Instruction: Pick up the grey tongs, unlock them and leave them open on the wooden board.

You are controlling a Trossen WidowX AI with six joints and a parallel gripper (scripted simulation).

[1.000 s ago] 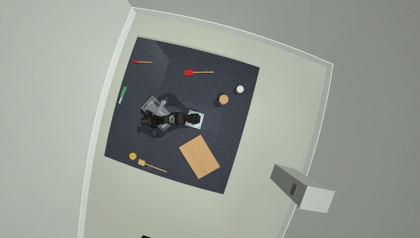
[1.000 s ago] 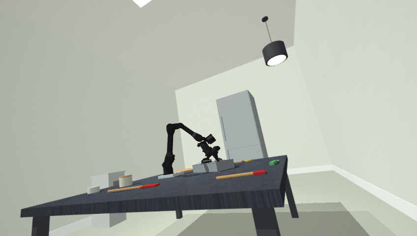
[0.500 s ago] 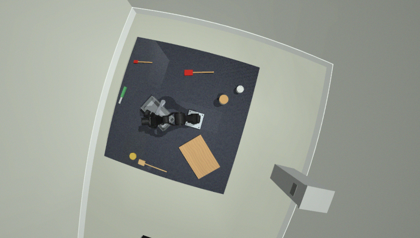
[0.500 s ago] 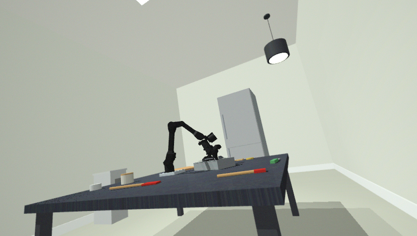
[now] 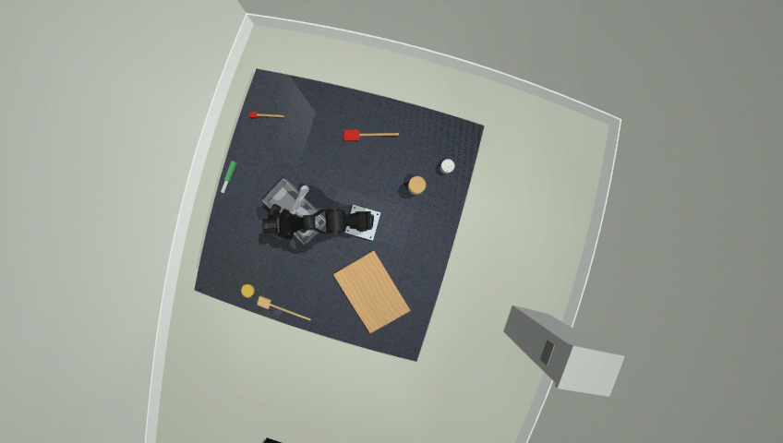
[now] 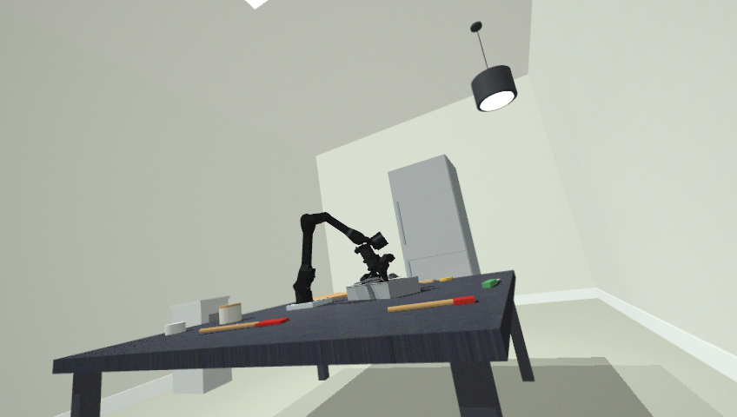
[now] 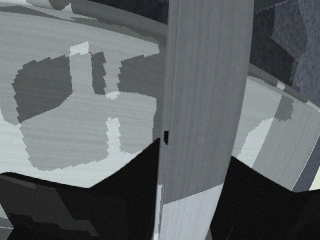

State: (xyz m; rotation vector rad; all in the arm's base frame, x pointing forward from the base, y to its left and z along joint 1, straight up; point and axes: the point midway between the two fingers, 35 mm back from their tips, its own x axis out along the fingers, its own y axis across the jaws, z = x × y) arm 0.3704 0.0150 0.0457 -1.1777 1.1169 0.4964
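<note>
Now: the roasting tin 2 cm behind my gripper tip, 2 cm to the right of it and 1 cm below it. Also, from my gripper tip: wooden board (44 cm behind, 35 cm to the left, 3 cm below); green-handled tool (40 cm ahead, 16 cm to the right, 3 cm below); yellow disc (22 cm ahead, 43 cm to the left, 3 cm below).
</note>
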